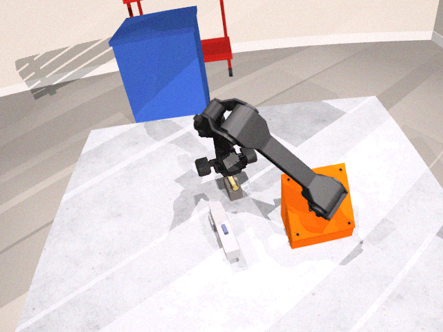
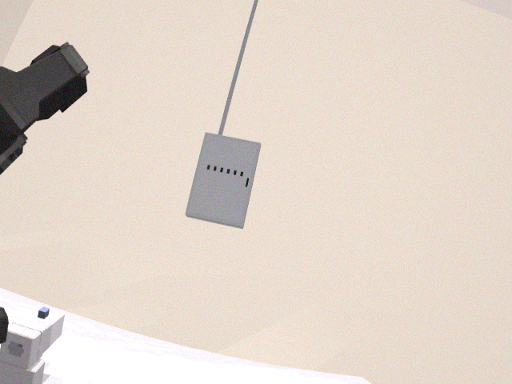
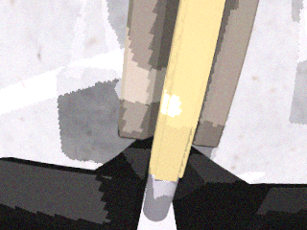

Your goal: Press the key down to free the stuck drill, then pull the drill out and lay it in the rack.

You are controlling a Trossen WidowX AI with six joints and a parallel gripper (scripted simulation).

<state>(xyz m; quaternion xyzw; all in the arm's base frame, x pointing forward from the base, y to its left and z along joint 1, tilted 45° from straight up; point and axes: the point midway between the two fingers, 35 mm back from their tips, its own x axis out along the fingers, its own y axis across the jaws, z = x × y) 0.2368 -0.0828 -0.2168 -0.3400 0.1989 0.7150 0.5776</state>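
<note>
My gripper tip is now 4 cm to the right of the yellow drill, 4 cm below it and 1 cm past it. Also, from my gripper tip: small blue key 26 cm to the left, 4 cm above, 1 cm ahead; then housing block 23 cm to the left, 4 cm above, 2 cm ahead.
</note>
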